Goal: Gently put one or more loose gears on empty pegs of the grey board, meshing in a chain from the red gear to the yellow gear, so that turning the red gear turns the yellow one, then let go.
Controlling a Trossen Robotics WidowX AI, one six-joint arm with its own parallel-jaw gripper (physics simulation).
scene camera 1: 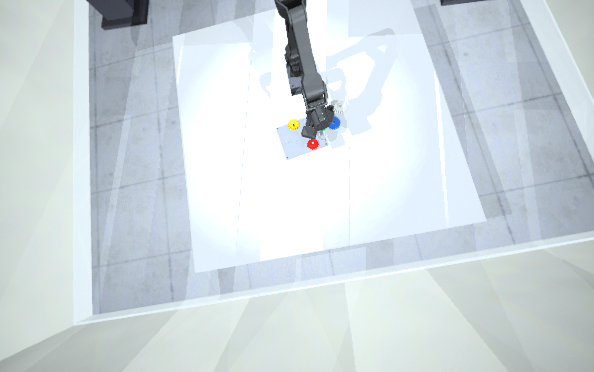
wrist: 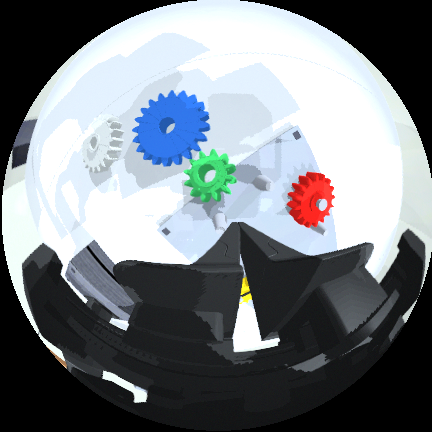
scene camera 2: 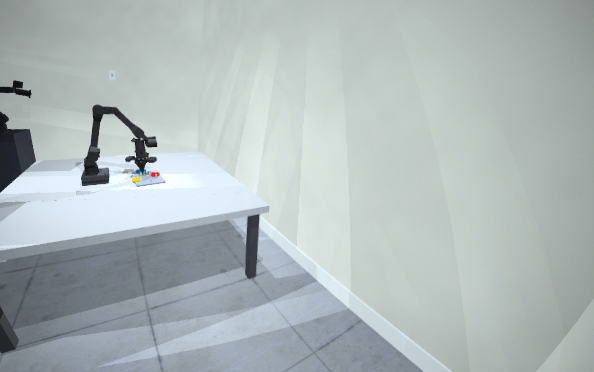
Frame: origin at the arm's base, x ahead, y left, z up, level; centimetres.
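Seen in the pictures: gripper, fingertip midpoint: [wrist: 236, 227] [scene camera 2: 142, 172]; arm's base, link origin: [scene camera 1: 296, 70] [wrist: 100, 306] [scene camera 2: 91, 173].
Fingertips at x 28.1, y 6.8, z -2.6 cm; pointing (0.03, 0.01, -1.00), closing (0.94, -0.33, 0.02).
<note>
Offsets run from my fingertips to a thing's top centre. Level surfaces: height alone.
My gripper [wrist: 236, 227] [scene camera 2: 142, 171] is shut and empty, its fingertips together above the grey board {dx +2.8, dy -6.4, dz +0.1 cm} [wrist: 295, 155] [scene camera 1: 291, 151] [scene camera 2: 150, 183]. The red gear {dx +7.9, dy -1.0, dz -0.5 cm} [wrist: 311, 200] [scene camera 1: 313, 144] [scene camera 2: 155, 174] sits on a peg of the board. The yellow gear {dx -2.8, dy -9.9, dz -0.4 cm} [scene camera 1: 293, 124] [scene camera 2: 137, 179] [wrist: 245, 291] is on the board's other side, mostly hidden by the fingers in the wrist view. The green gear [wrist: 210, 175] lies at the board's edge, on no peg, close to the blue gear {dx -2.1, dy +9.3, dz -1.3 cm} [wrist: 171, 128] [scene camera 1: 334, 123]. The white gear {dx -10.0, dy +13.0, dz -1.3 cm} [wrist: 102, 143] [scene camera 1: 340, 106] lies beyond the blue one. Two bare pegs show near the fingertips.
The arm [scene camera 1: 303, 60] [scene camera 2: 120, 117] reaches over the white table {dz -3.0 cm} [scene camera 1: 225, 200] [scene camera 2: 200, 200] and hides part of the board in scene camera 1. Another bare peg {dx +8.5, dy -4.5, dz -0.1 cm} [wrist: 321, 229] stands close beside the red gear. A wall [scene camera 2: 400, 150] stands beyond the table.
</note>
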